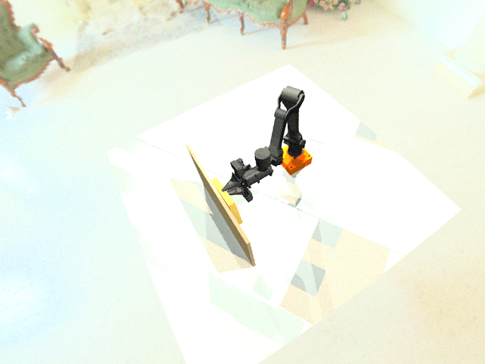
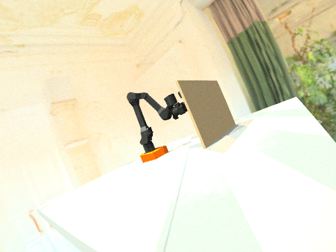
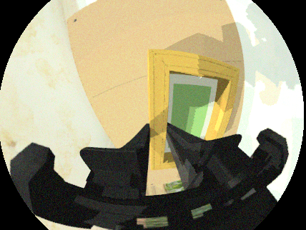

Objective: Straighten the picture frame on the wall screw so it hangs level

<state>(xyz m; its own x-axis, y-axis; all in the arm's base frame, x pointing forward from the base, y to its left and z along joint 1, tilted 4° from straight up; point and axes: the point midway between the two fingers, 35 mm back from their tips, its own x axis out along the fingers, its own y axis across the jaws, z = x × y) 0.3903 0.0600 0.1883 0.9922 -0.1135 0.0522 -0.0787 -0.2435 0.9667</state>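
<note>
Now: the gold picture frame 5 cm below my gripper tip, 1 cm to the left of it and 1 cm ahead of it. Round my gripper tip: tan wall panel: 6 cm below, 2 cm ahead, 1 cm to the left.
</note>
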